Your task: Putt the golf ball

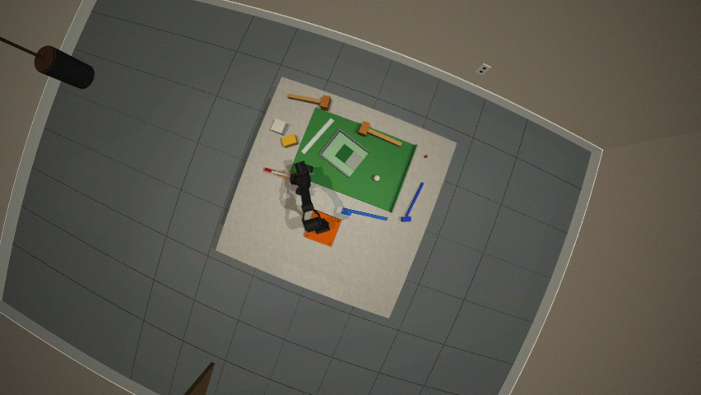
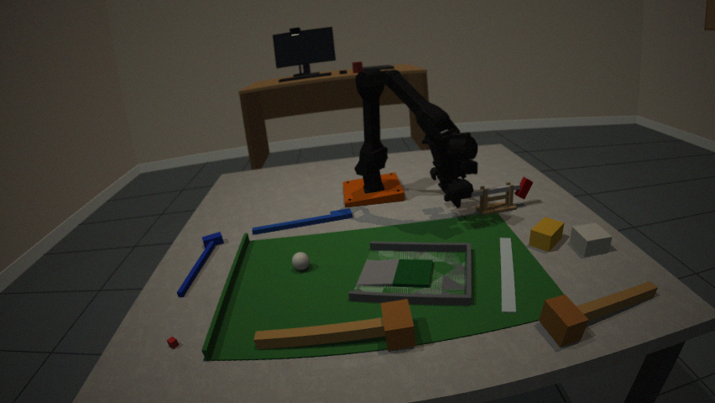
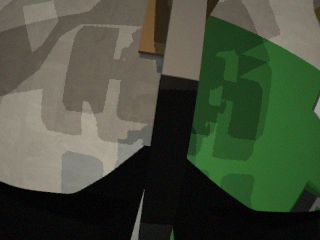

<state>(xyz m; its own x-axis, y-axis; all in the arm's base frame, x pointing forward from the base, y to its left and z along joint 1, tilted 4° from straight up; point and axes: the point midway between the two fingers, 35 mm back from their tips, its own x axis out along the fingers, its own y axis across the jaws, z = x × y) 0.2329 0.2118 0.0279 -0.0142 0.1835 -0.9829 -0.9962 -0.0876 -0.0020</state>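
The wooden rack is 13 cm to the left of my gripper tip and 1 cm behind it. Round my gripper tip: yellow block 21 cm ahead, 19 cm to the left, 1 cm below; white strip 31 cm ahead, 3 cm to the left, 3 cm below; white golf ball 43 cm to the right, 18 cm ahead, 1 cm below.
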